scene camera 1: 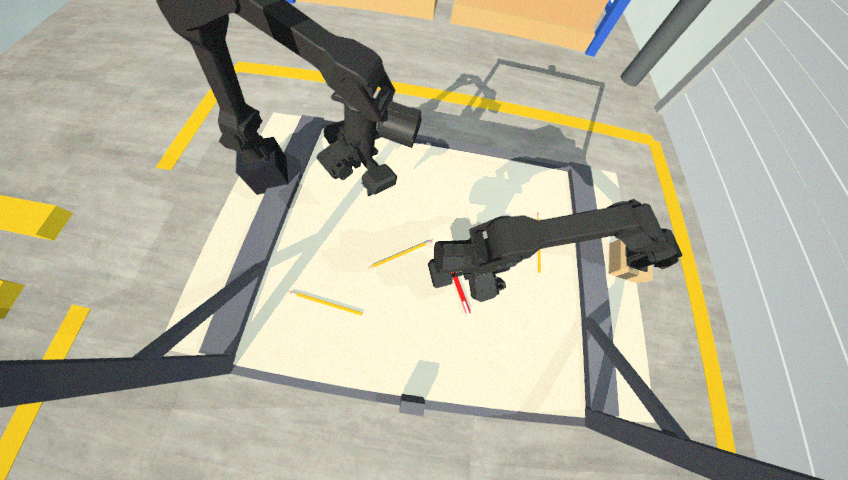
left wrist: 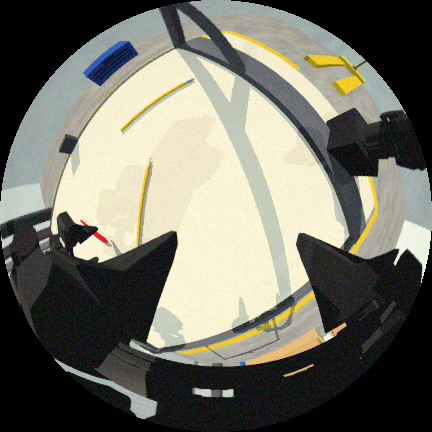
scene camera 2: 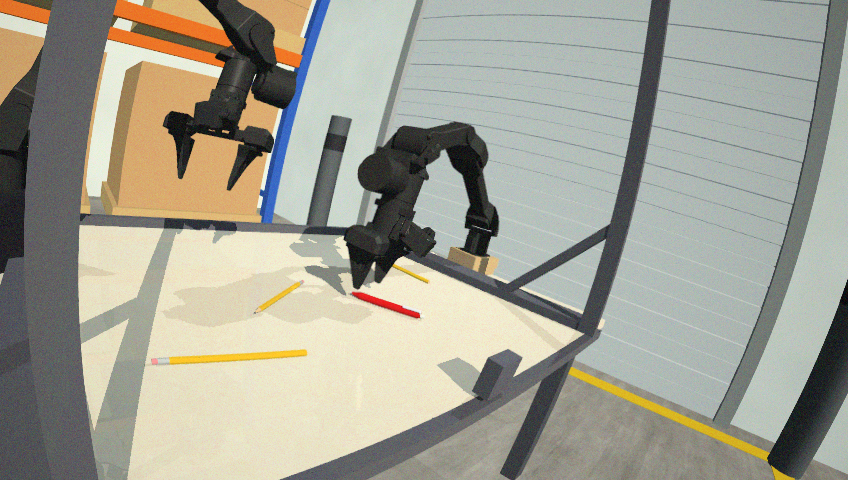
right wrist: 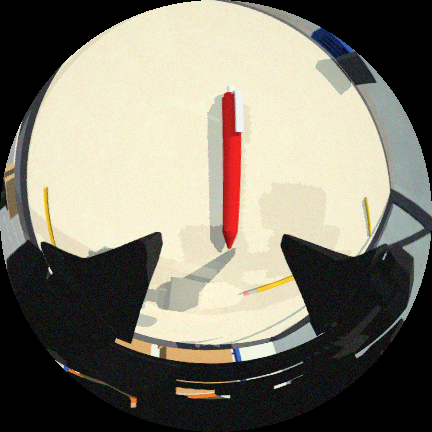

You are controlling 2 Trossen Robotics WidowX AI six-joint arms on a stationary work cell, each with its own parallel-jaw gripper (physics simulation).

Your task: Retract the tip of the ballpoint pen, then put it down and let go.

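A red ballpoint pen with a white clip lies flat on the cream table. In the right wrist view its white end button points up the picture and its red cone tip points toward the gripper; no writing point can be made out. My right gripper is open and empty, low above the table at the pen's cone end, its fingers spread to either side of the pen's line. My left gripper is open and empty, high over the table's back left part.
A yellow pencil lies left of the pen, another pencil farther left, and a third pencil beyond the right arm. A small dark block stands on the table's front edge.
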